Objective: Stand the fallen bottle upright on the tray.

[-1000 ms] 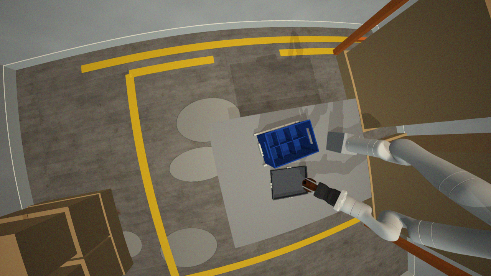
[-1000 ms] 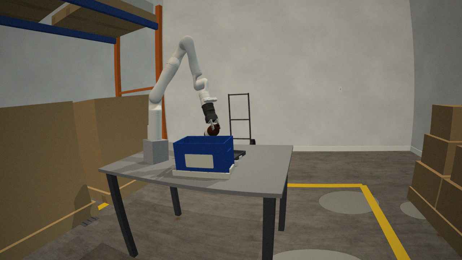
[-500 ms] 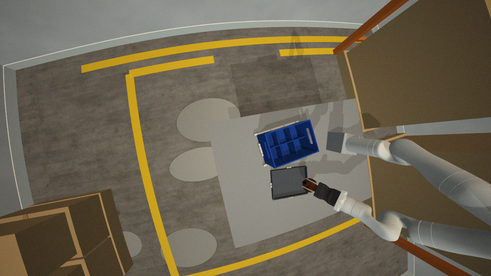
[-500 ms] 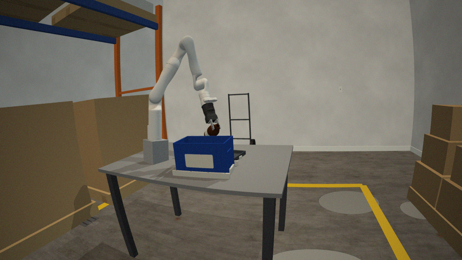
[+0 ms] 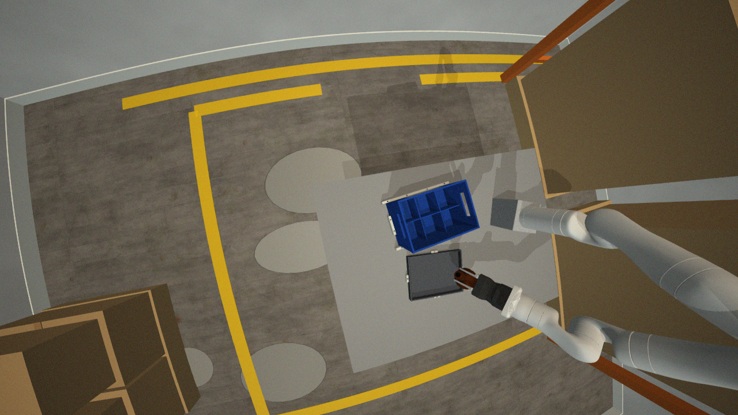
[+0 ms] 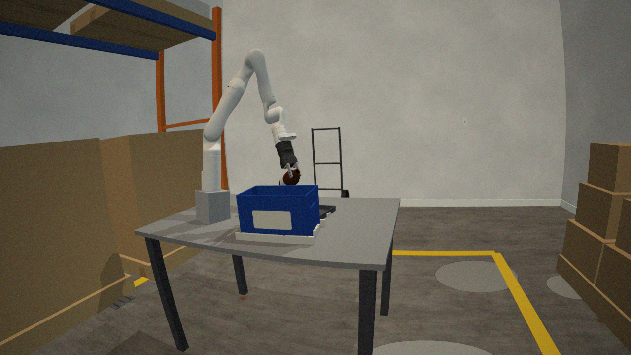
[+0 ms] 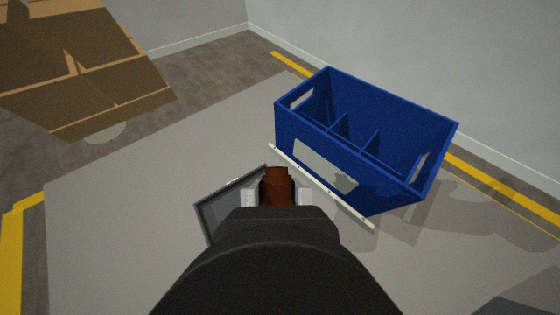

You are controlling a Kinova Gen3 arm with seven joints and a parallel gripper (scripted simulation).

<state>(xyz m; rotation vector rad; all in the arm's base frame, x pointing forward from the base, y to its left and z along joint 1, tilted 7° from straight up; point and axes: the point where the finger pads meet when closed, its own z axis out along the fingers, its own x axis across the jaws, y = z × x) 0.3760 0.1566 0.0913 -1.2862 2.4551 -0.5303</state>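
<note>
Right now my hand is 3 cm past the brown bottle, 3 cm above it and 2 cm to the right of it. The rest, counted from my hand: dark grey tray 19 cm below, 5 cm to the left; blue crate 22 cm to the right, 12 cm below, 4 cm ahead.
</note>
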